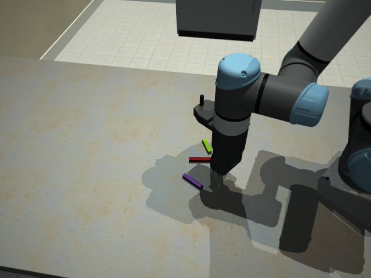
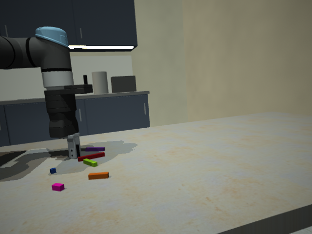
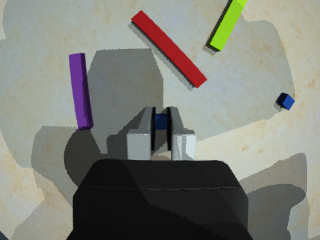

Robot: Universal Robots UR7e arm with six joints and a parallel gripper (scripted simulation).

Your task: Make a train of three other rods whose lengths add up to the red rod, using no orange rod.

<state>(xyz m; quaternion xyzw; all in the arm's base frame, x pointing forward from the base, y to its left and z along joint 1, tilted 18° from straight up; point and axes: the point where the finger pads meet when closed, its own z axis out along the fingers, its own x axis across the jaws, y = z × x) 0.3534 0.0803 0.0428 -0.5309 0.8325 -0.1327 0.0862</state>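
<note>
My hand is 5 cm short of the red rod, 3 cm to the left of it and 1 cm above it. The rest, counted from my hand: purple rod: 5 cm ahead, 5 cm to the left, 1 cm below; then orange rod: 8 cm ahead, 18 cm to the right, 1 cm below; then lime rod: 5 cm ahead, 8 cm to the right, 1 cm below.
</note>
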